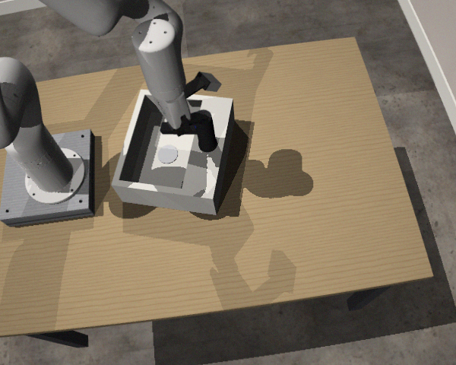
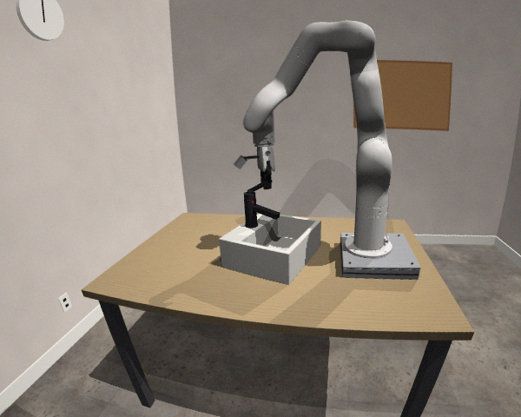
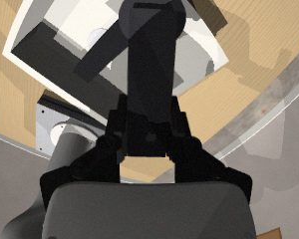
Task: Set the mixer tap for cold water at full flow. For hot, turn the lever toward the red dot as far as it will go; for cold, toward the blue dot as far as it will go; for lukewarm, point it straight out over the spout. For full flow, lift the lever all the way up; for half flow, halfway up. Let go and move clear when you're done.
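The lever lies 20 mm ahead of my hand, 10 mm to the left of it and 10 mm below it. Also, from my hand: white sink basin (260 mm below, 60 mm to the left, 50 mm behind).
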